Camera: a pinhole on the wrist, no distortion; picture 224 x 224 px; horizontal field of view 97.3 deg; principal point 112.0 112.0 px. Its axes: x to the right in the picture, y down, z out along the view. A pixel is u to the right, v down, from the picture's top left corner.
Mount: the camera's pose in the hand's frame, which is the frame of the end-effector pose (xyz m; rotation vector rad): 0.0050 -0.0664 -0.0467 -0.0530 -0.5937 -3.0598
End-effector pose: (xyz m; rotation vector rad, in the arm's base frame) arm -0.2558 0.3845 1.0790 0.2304 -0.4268 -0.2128
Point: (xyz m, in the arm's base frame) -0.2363 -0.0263 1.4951
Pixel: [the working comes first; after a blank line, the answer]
In the camera's frame: -0.2528 0.3834 0.3723

45 213
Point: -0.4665 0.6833 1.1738
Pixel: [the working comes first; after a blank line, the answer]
In the camera's frame: 0.2312 -0.2621 0.2785

194 19
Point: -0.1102 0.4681 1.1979
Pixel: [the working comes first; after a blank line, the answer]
In the camera's frame: -0.1495 -0.1531 0.1482

13 10
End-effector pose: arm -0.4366 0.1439 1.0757 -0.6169 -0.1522 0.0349
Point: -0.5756 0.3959 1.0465
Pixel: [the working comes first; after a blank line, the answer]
In the camera's frame: 0.1286 -0.1994 0.2789

157 42
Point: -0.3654 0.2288 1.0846
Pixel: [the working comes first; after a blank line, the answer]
In the camera's frame: -0.0719 -0.0854 0.1363

60 50
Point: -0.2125 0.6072 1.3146
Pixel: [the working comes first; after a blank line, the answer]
In the camera's frame: -0.2713 -0.1020 0.5599

64 94
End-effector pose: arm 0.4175 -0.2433 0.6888 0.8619 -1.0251 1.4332
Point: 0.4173 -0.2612 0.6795
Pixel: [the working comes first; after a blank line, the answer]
In the camera's frame: 0.0211 -0.0410 0.0805

138 62
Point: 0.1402 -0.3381 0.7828
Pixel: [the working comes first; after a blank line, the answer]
In the camera's frame: -0.0786 -0.2370 0.2926

86 32
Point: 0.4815 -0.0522 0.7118
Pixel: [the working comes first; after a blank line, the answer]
In the camera's frame: -0.0822 -0.0441 -0.1148

behind the camera
